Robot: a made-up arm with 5 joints.
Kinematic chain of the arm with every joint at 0, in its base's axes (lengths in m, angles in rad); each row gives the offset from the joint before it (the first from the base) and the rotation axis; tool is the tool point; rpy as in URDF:
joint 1: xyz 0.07 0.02 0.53 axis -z
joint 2: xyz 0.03 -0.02 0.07 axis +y
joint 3: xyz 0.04 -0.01 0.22 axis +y
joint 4: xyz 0.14 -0.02 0 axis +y
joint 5: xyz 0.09 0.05 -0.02 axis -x
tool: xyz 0 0.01 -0.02 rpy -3.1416 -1.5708 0
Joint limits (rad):
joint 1: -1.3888..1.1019
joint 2: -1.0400..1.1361
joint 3: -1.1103..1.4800
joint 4: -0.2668..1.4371
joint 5: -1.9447..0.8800
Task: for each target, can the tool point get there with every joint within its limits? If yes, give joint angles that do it. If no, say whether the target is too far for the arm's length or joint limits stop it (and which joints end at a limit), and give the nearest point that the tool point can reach.
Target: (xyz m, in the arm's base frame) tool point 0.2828 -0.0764 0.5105
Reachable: yes | joints 0.4292 0.7944 0.3186 0.4677 0.4252
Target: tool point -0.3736 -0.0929 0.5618
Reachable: no: joint limits stop it (at a limit: joint 2, joint 3, joint 4) | nearest point -0.0079 0.0002 0.6132 | short by 0.381 m
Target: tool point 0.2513 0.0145 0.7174
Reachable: yes | joints 0.1506 -0.2287 0.3535 1.0383 -1.3421
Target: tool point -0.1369 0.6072 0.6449
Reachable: no: too far | nearest point 0.1347 0.4948 0.6473 | short by 0.294 m
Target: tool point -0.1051 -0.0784 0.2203
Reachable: no: joint limits stop it (at a limit: joint 1, joint 2, joint 4, joint 5) | nearest point 0.1218 -0.1023 0.4474 | short by 0.322 m
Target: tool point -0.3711 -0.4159 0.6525
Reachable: no: too far | nearest point -0.1304 -0.1780 0.9252 | short by 0.435 m
